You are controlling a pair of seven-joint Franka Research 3 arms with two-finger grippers.
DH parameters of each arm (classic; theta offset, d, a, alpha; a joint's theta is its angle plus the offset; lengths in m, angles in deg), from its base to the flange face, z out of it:
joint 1: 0 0.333 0 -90
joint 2: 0 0 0 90
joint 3: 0 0.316 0.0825 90
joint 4: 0 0 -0.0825 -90
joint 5: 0 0.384 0 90
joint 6: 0 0 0.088 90
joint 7: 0 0.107 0 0
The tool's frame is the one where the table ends.
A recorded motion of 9 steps. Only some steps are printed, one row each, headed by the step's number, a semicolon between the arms.
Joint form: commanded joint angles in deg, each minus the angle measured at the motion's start. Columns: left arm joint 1, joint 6, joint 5, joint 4, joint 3, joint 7, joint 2; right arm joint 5, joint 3, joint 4, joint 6, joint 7, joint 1, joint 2.
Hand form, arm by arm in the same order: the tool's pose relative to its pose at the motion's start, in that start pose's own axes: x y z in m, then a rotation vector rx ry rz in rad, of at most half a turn. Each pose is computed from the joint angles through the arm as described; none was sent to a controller.
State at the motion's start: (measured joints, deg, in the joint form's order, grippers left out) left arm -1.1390 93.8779 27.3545 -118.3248 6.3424 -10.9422 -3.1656; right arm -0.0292 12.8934 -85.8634 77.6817 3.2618 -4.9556 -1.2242
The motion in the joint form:
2: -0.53 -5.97 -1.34 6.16 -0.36 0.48 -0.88; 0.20 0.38 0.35 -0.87 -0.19 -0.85 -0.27
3: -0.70 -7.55 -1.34 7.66 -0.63 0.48 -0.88; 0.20 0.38 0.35 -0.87 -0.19 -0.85 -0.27
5: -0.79 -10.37 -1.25 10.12 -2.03 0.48 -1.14; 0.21 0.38 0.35 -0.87 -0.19 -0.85 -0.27
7: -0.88 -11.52 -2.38 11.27 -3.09 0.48 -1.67; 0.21 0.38 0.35 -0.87 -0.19 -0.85 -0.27
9: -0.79 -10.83 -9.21 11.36 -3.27 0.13 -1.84; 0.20 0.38 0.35 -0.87 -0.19 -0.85 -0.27
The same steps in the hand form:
2: -0.0102 -0.0189 -0.0454 -0.0200 0.0086 -0.0336; -0.0035 0.0037 -0.0035 0.0030 -0.0047 0.0042
3: -0.0128 -0.0214 -0.0557 -0.0176 0.0081 -0.0387; -0.0035 0.0037 -0.0035 0.0030 -0.0047 0.0042
5: -0.0201 -0.0207 -0.0770 -0.0086 0.0139 -0.0383; -0.0035 0.0037 -0.0035 0.0031 -0.0047 0.0042
7: -0.0267 -0.0162 -0.0915 -0.0244 0.0262 -0.0317; -0.0035 0.0037 -0.0035 0.0031 -0.0047 0.0042
9: -0.0287 -0.0027 -0.0957 -0.1433 0.0229 -0.0213; -0.0035 0.0037 -0.0035 0.0030 -0.0047 0.0042

